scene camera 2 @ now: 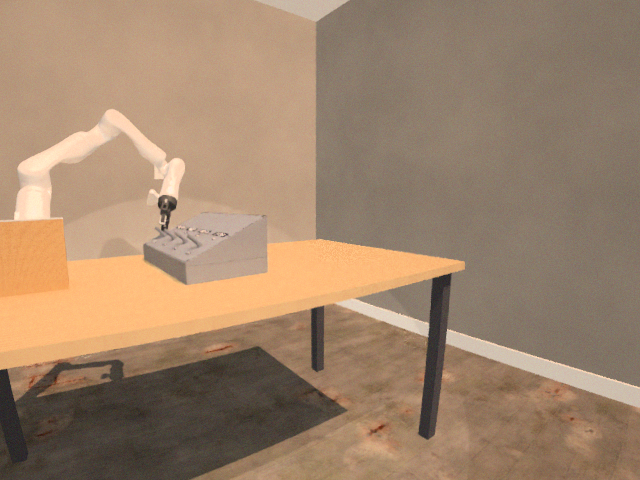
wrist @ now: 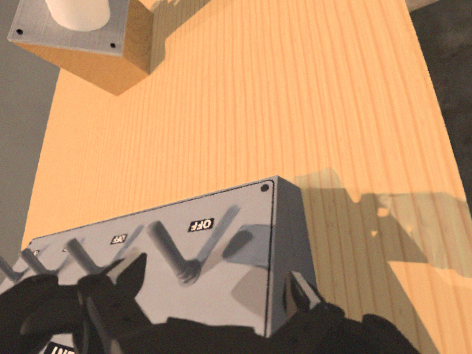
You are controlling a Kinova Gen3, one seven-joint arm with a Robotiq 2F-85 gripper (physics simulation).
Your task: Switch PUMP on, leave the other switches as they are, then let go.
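Frame: origin at the arm's base, x right, y ahead, z up, level; metres.
Seen in the pictures: gripper, fingertip midpoint: (scene camera 2: 162,230) (wrist: 215,277); arm's base, origin of the base link: (scene camera 2: 32,244) (wrist: 81,11).
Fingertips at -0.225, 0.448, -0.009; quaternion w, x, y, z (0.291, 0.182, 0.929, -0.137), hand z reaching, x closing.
Offsets run from my fingertips to a thing's top centre, as dx, dy, dz. "spot": to the spot under its first point. Level surfaces: height alone.
The grey sloped switch box (scene camera 2: 227,260) (wrist: 210,302) stands on the table with a row of several levers. In the wrist view the end lever {+0.038, -0.022, +0.020} (wrist: 168,250) leans toward its OFF label {spot: +0.036, -0.042, -0.035} (wrist: 201,224). The neighbouring lever {+0.157, -0.030, +0.020} (wrist: 82,255) also leans toward the OFF side. My gripper (scene camera 2: 164,226) (wrist: 215,277) is open, low over the box's end, with its fingertips on either side of the end lever and nothing gripped. The name labels are too small in the scene view and mostly hidden behind the gripper in the wrist view, so I cannot read which is PUMP.
The wooden table {dz -0.109} (scene camera 2: 310,273) (wrist: 280,110) carries the box. A wooden block (scene camera 2: 33,258) (wrist: 107,72) with a metal plate on top stands apart from the box, under the arm's white base. The table's edge runs along the right of the wrist view.
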